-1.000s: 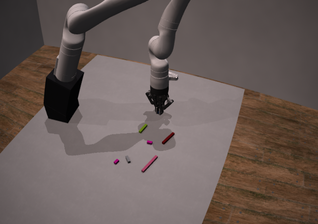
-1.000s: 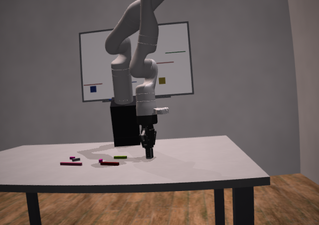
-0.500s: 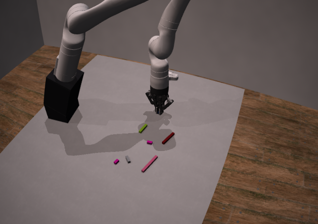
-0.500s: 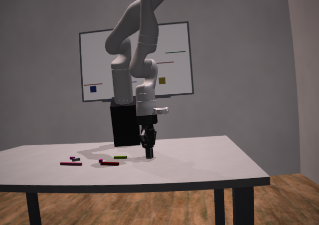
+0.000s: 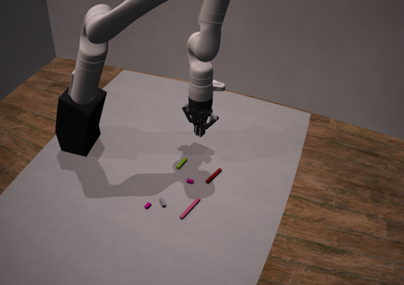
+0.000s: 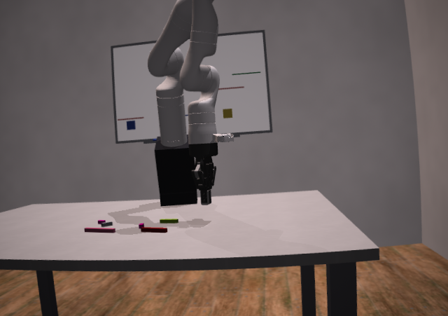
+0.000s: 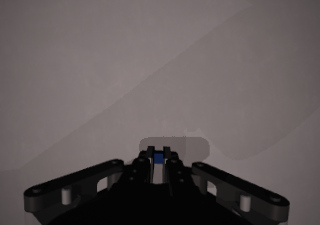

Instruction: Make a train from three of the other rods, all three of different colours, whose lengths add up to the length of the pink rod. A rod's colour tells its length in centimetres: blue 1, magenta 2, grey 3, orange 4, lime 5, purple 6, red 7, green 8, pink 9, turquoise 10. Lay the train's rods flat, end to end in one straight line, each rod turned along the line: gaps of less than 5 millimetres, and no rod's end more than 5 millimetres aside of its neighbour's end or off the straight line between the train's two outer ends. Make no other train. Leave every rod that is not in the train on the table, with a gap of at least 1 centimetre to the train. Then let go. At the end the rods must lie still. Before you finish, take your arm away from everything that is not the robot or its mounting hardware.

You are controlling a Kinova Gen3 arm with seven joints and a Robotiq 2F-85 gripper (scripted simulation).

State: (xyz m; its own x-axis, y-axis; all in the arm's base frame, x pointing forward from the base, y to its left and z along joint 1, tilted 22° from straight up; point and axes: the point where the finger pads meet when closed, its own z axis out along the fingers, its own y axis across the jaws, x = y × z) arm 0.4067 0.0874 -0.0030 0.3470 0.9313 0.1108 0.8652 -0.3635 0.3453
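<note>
My gripper is now 80 mm short of the red rod, 130 mm to the left of it and 60 mm above it. From my hand the other things lie so: lime rod: 40 mm behind, 100 mm to the right, 60 mm below; pink rod: 30 mm ahead, 280 mm to the right, 60 mm below; blue rod: 10 mm below.
</note>
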